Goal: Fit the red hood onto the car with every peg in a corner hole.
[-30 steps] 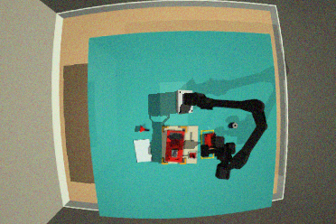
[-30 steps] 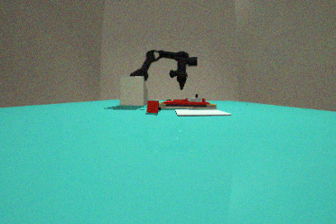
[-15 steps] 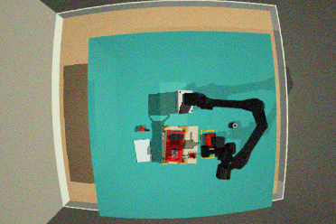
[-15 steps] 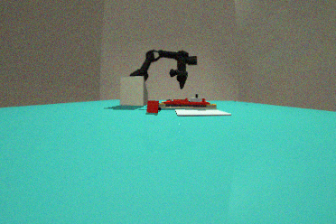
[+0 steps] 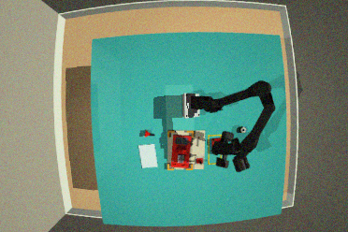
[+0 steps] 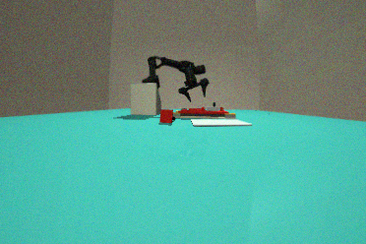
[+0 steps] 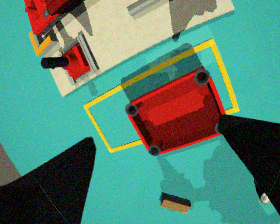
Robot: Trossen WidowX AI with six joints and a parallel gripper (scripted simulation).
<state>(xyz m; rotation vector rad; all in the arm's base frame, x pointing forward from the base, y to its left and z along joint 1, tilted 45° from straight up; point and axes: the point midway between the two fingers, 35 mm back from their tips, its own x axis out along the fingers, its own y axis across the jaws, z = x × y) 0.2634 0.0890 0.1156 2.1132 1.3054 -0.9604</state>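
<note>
The hood is 7 cm below my gripper tip and 1 cm to the left of it. Also, from my gripper tip: grey cylinder 18 cm to the left, 10 cm behind, 7 cm below; then tan block 17 cm to the left, 7 cm below, 6 cm ahead; then white flat plate 42 cm to the right, 8 cm below, 6 cm ahead.
</note>
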